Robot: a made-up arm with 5 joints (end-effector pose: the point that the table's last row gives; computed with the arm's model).
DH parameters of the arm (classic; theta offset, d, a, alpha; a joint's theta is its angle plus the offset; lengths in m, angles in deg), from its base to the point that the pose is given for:
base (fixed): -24.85 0.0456 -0.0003 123
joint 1: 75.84 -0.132 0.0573 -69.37
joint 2: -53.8 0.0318 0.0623 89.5
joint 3: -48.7 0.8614 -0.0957 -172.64
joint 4: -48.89 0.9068 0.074 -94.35
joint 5: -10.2 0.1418 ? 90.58
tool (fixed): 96.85 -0.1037 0 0
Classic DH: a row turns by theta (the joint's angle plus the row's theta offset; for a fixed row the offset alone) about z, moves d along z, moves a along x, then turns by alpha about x.
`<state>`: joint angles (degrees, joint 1 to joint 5).
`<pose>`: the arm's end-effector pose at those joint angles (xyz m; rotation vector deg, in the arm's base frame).
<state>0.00 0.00 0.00 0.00 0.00</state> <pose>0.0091 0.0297 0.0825 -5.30 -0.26 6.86</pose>
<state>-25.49 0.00 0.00 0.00 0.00</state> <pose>0.0149 0.0268 0.0827 4.96 17.95 21.51</pose>
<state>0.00 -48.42 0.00 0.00 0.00</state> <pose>0.0091 0.1034 0.0819 43.06 -3.13 6.29</pose>
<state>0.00 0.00 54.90 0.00 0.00</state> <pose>0.0320 0.0226 0.0823 -5.48 1.73 -48.02</pose>
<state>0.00 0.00 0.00 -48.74 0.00</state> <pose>-0.0077 -0.0825 0.0715 -1.14 5.89 -41.32</pose>
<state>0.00 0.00 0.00 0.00 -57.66</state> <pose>0.0090 -0.1246 0.0329 -62.89 3.25 6.46</pose>
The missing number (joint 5, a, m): -0.1323
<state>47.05 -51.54 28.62 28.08 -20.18</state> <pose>0.0678 0.1294 0.0662 3.12 -42.21 -12.96</pose>
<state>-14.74 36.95 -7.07 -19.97 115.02</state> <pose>0.0755 0.0250 0.4057 78.51 -2.65 -1.49</pose>
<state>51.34 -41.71 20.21 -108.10 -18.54</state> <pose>-0.0659 0.0948 -0.1458 61.22 23.87 -107.81</pose>
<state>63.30 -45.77 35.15 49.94 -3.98</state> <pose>0.0601 0.1885 0.1077 -5.17 -61.58 -1.81</pose>
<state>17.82 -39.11 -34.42 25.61 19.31</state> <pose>-0.0896 0.1102 0.1057 31.47 -30.17 62.94</pose>
